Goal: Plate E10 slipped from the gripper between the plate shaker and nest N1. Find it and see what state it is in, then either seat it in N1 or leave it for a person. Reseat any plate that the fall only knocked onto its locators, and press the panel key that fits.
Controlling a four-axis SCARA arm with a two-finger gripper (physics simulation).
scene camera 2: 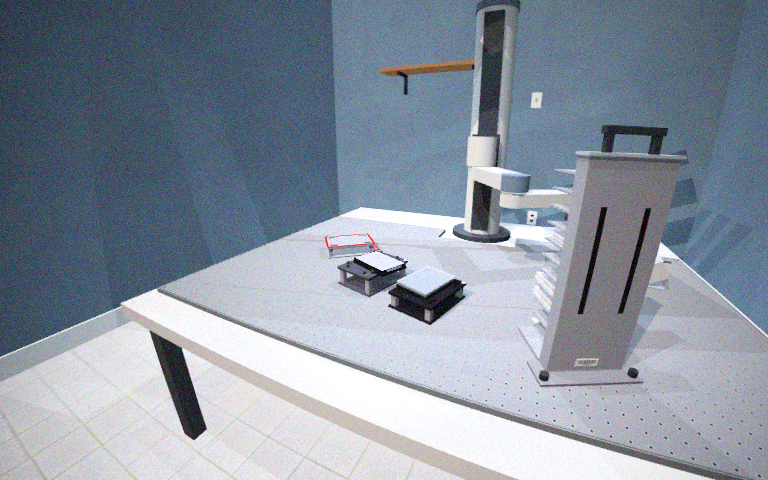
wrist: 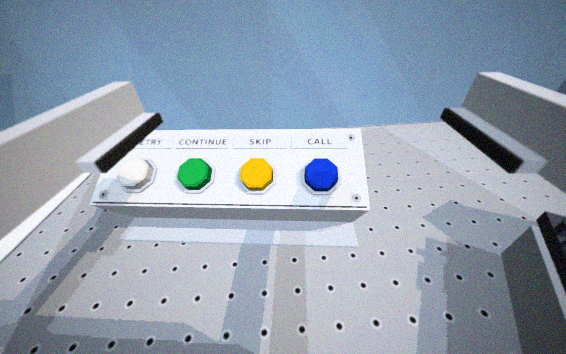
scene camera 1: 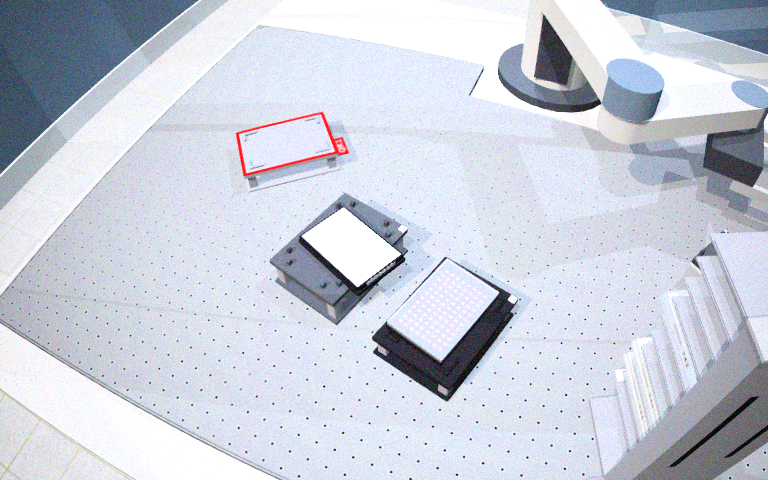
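Pixels of known places: gripper, fingertip midpoint: (wrist: 296, 98); arm's base at its link origin: (scene camera 2: 480, 234) (scene camera 1: 553, 78).
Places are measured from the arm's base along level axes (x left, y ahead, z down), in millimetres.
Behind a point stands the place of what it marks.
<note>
My gripper (wrist: 296, 98) {x 495, y 301, z -145 mm} is open and empty, fingers wide apart above and in front of the key panel (wrist: 230, 198) {x 513, y 252, z -65 mm}. The panel has a white RETRY key (wrist: 134, 172) {x 533, y 176, z -82 mm}, partly behind the left finger, a green CONTINUE key (wrist: 194, 173) {x 527, y 225, z -81 mm}, a yellow SKIP key (wrist: 256, 173) {x 521, y 274, z -82 mm} and a blue CALL key (wrist: 321, 174) {x 515, y 322, z -81 mm}. A white-topped black plate (scene camera 1: 351, 246) {x -174, y 646, z -80 mm} (scene camera 2: 380, 260) {x -173, y 644, z -80 mm} lies askew across a dark grey nest (scene camera 1: 305, 266) {x -224, y 691, z -66 mm} (scene camera 2: 352, 270) {x -224, y 708, z -66 mm}, overhanging one side. A pale well plate (scene camera 1: 444, 308) {x -25, y 691, z -75 mm} (scene camera 2: 427, 281) {x -20, y 702, z -74 mm} lies roughly square on a black nest (scene camera 1: 481, 339) {x 32, y 706, z -55 mm} (scene camera 2: 445, 298) {x 33, y 728, z -54 mm}. No plate name is readable.
A red-framed stand (scene camera 1: 283, 166) {x -363, y 513, z -52 mm} (scene camera 2: 349, 245) {x -358, y 509, z -53 mm} is at the back left. A tall grey plate rack (scene camera 1: 696, 418) {x 248, y 845, z -268 mm} (scene camera 2: 611, 266) {x 312, y 821, z -218 mm} stands at the right with several plates. In the wrist view, a dark-topped grey body (wrist: 525, 285) {x 445, y 447, z -33 mm} is cut off at the right edge. The arm column (scene camera 2: 481, 209) {x 4, y 77, z -126 mm} stands behind.
</note>
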